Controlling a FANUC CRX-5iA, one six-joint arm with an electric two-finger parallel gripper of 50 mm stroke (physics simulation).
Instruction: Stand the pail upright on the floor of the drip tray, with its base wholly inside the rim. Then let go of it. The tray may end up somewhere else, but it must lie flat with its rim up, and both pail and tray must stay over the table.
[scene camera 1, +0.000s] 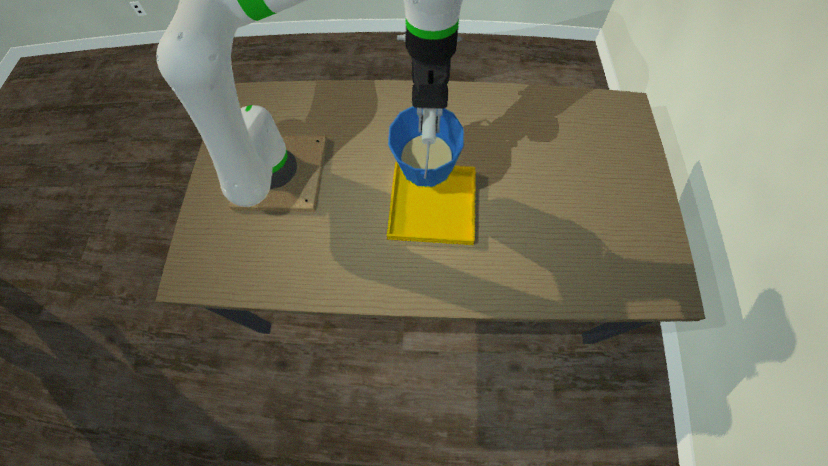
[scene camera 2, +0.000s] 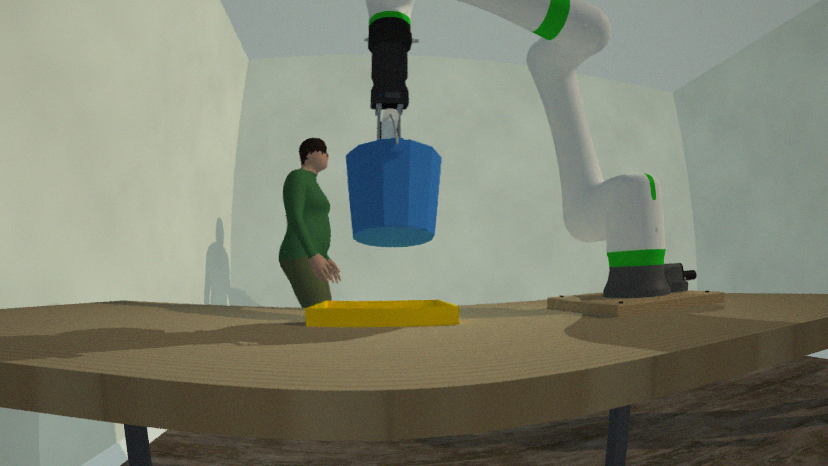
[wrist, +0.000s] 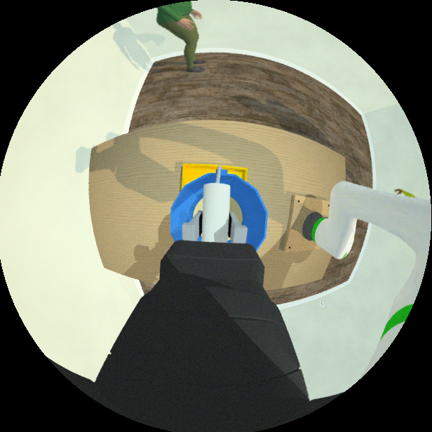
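Where they show: gripper, between the fingertips: (scene camera 1: 429, 129); arm's base, origin of its link: (scene camera 1: 274, 169) (scene camera 2: 636, 294).
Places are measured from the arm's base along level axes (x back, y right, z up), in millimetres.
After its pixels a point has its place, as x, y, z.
Observation:
A blue pail (scene camera 1: 425, 173) @[-493, 160, 266] (scene camera 2: 394, 191) @[-490, -31, 198] (wrist: 254, 205) with a pale inner bottom hangs upright in the air. My gripper (scene camera 1: 429, 124) @[-496, 81, 330] (scene camera 2: 389, 124) @[-496, 81, 330] (wrist: 215, 218) is shut on the white grip of the pail's handle, above the pail's mouth. The yellow drip tray (scene camera 1: 431, 214) @[-512, 124, -18] (scene camera 2: 382, 316) @[-514, -38, -5] (wrist: 192, 172) lies flat on the table with its rim up. In the second scene view the pail is well above the tray, with a clear gap below its base. In the wrist view the pail hides much of the tray.
The wooden table (scene camera 1: 550, 173) @[-889, -51, -22] (scene camera 2: 231, 370) @[-643, -384, -22] (wrist: 135, 200) carries the arm's base board (scene camera 1: 301, 185) @[-103, 57, 1] (scene camera 2: 579, 305) @[-151, -13, -8] (wrist: 295, 235) to one side of the tray. The arm's white links rise above that board. A person in green (scene camera 2: 304, 214) (wrist: 187, 37) stands beyond the table.

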